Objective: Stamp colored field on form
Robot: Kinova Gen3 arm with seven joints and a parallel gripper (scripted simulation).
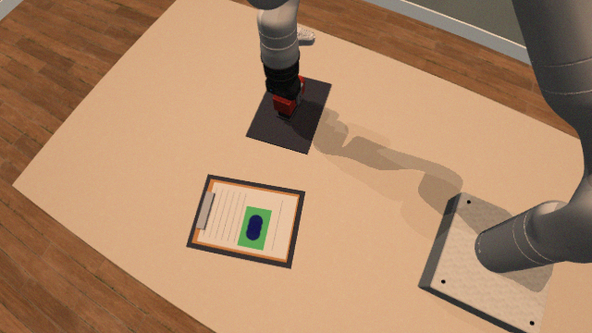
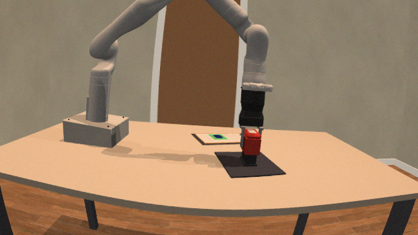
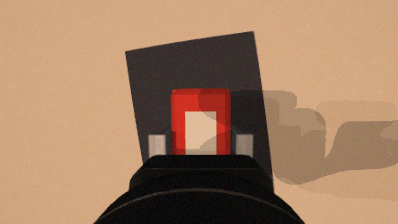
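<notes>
Now: hand 20 mm above the red stamp. Also, from my hand: clipboard 320 mm to the left, 70 mm below, 10 mm ahead.
</notes>
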